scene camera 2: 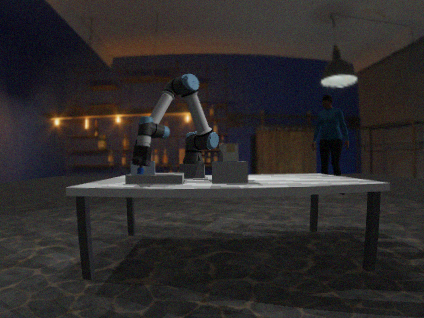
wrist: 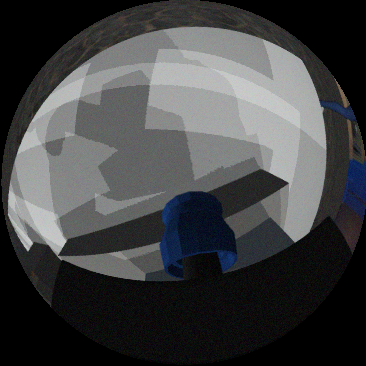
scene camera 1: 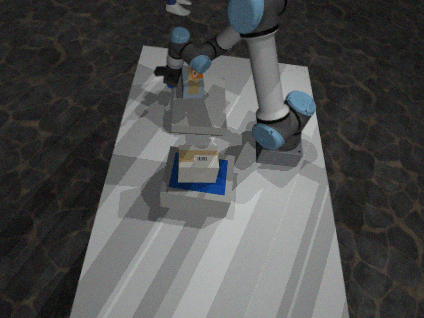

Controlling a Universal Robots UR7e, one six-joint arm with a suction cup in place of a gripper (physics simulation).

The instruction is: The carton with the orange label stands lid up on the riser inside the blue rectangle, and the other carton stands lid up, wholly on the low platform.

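Observation:
The carton with the orange label stands near the back left of the low platform. Its orange label and a tan strip show in scene camera 1. My gripper is shut with nothing on its blue cup. The cup is low beside the carton, near the platform's left edge, pointing down. The other carton, white with a tan strip and a barcode, stands on the riser, inside the blue rectangle. The orange-label carton's underside is hidden.
The arm's base stands on the table, right of the platform and riser in scene camera 1. The riser is taller than the platform, with a gap between them. A person stands beyond the table.

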